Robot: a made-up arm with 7 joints. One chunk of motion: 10 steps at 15 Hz.
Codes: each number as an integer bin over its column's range. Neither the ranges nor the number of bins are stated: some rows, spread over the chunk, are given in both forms.
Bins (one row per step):
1: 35 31 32 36 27 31 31
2: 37 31 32 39 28 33 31
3: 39 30 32 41 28 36 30
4: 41 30 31 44 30 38 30
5: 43 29 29 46 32 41 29
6: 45 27 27 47 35 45 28
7: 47 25 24 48 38 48 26
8: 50 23 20 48 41 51 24
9: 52 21 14 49 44 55 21
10: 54 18 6 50 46 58 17
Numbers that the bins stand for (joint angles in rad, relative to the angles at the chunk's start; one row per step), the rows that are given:
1: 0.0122 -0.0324 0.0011 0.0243 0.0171 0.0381 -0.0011
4: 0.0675 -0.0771 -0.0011 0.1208 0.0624 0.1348 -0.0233
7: 0.1227 -0.3010 -0.0167 0.1690 0.1830 0.2729 -0.1122
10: 0.1871 -0.6143 -0.0567 0.1932 0.3037 0.4110 -0.3122
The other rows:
2: 0.0306 -0.0324 0.0011 0.0605 0.0322 0.0657 -0.0011
3: 0.0490 -0.0771 0.0011 0.0846 0.0322 0.1071 -0.0233
5: 0.0859 -0.1219 -0.0056 0.1449 0.0925 0.1762 -0.0456
6: 0.1043 -0.2114 -0.0100 0.1570 0.1378 0.2314 -0.0678
8: 0.1503 -0.3905 -0.0256 0.1690 0.2283 0.3143 -0.1567
9: 0.1687 -0.4800 -0.0389 0.1811 0.2735 0.3695 -0.2233

